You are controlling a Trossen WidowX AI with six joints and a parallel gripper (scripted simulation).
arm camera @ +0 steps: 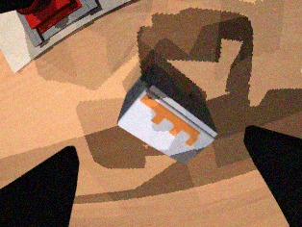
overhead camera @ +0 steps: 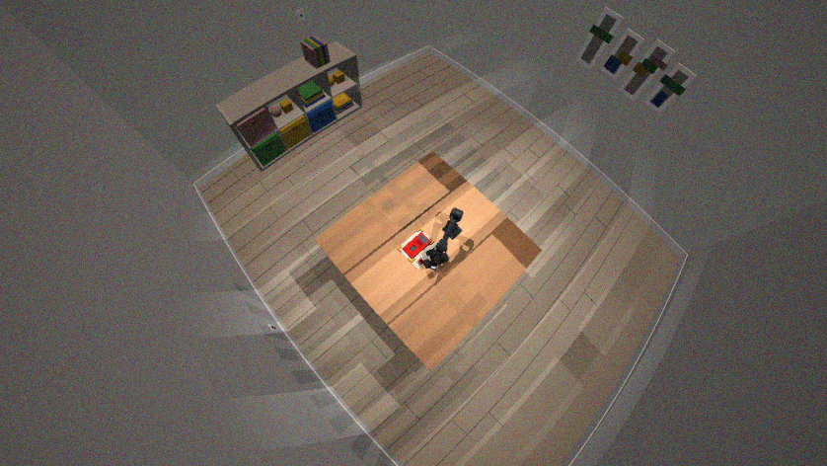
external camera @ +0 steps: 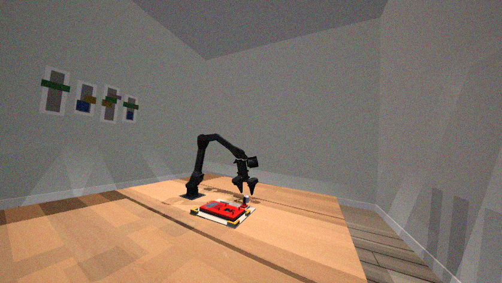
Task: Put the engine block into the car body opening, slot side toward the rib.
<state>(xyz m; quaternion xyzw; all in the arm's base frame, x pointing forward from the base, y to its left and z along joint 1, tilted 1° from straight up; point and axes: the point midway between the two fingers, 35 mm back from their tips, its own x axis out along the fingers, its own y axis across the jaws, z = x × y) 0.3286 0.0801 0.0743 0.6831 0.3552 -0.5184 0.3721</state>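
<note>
Right now my gripper tip is 3 cm above the engine block.
</note>
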